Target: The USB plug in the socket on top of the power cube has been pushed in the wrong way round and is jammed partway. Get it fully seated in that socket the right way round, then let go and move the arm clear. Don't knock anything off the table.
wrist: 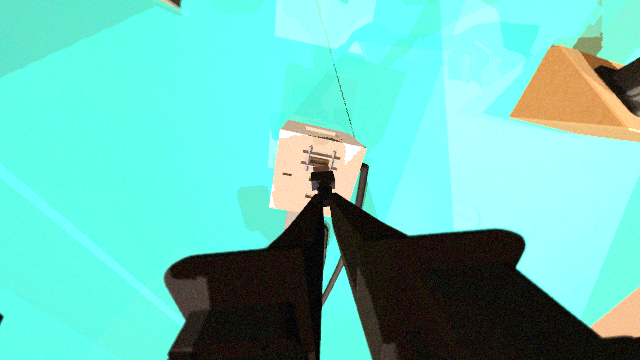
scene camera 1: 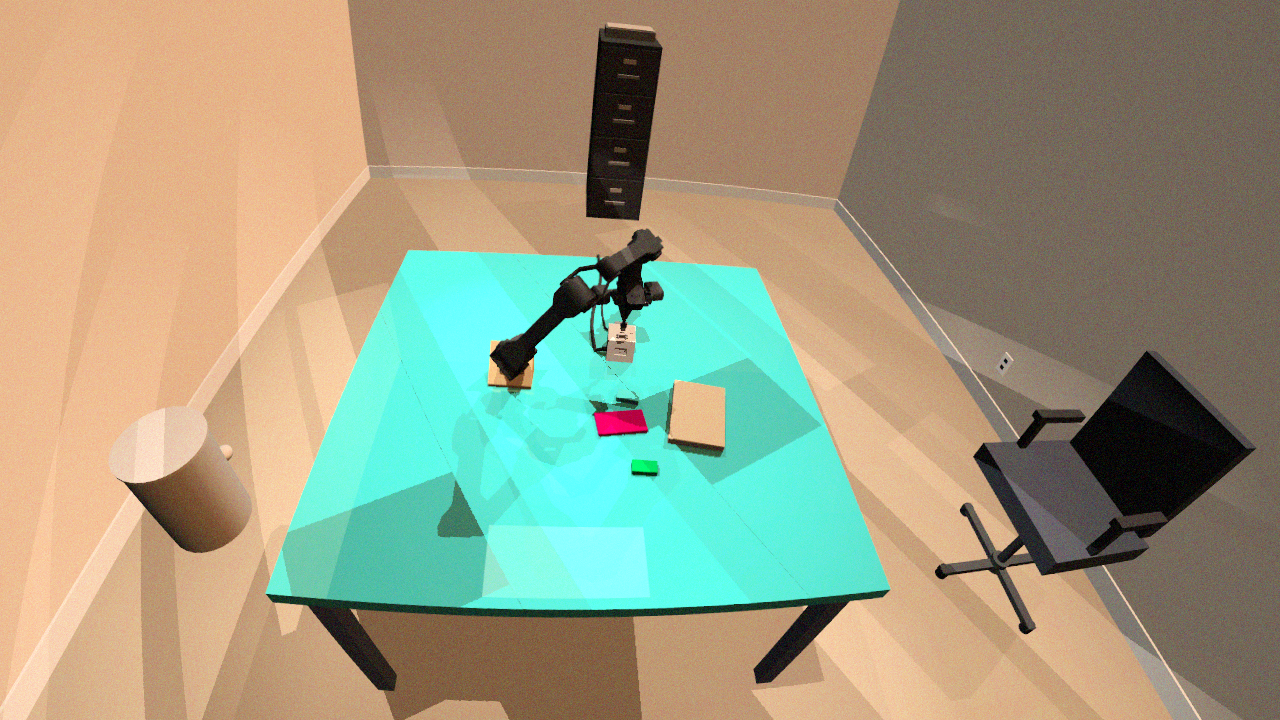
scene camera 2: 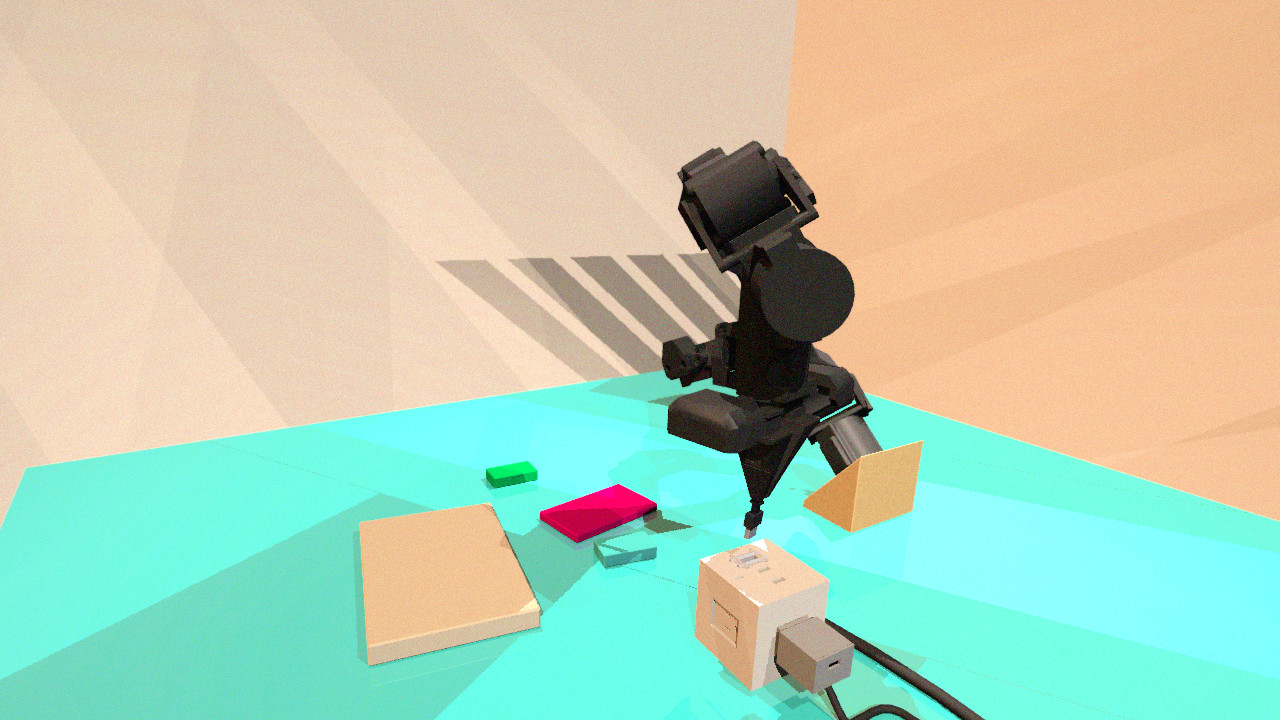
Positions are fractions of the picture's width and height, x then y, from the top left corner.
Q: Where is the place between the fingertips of my gripper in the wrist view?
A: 0.51, 0.55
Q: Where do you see a green block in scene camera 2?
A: At 0.40, 0.66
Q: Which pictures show the magenta block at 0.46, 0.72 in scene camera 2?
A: Scene camera 1 and scene camera 2 only.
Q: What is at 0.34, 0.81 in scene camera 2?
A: A tan book.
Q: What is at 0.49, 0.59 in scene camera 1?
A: A magenta block.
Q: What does my gripper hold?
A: A dark USB plug.
